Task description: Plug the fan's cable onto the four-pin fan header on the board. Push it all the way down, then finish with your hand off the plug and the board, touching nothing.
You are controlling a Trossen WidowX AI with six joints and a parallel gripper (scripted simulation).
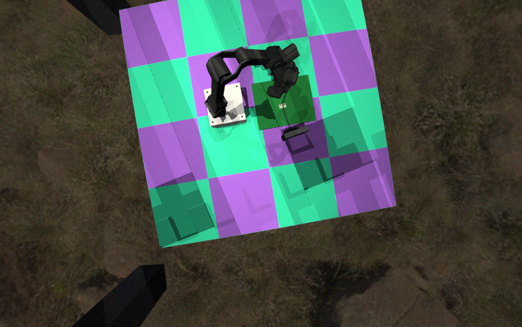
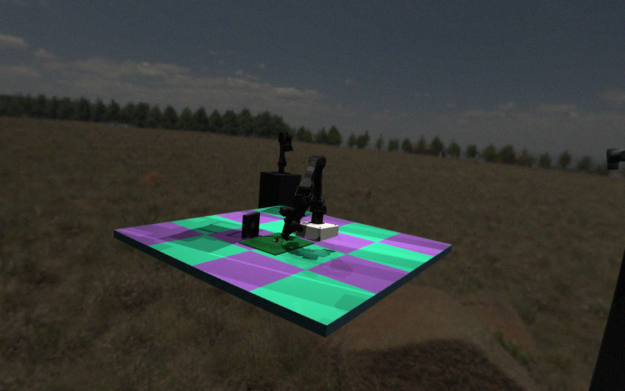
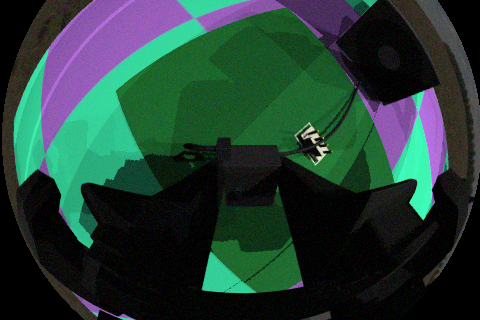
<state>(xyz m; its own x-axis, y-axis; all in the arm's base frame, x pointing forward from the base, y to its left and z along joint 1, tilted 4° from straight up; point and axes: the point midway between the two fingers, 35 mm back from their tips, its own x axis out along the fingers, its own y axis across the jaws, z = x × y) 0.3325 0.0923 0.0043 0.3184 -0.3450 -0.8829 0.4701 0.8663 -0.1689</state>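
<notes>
The green board is 6 cm below my gripper tip, 5 cm to the right of it and 1 cm behind it. Round my gripper tip: dark plug: 1 cm behind; four-pin header: 7 cm to the right, 5 cm below, 2 cm behind; black fan: 21 cm to the right, 2 cm ahead, 1 cm above.
</notes>
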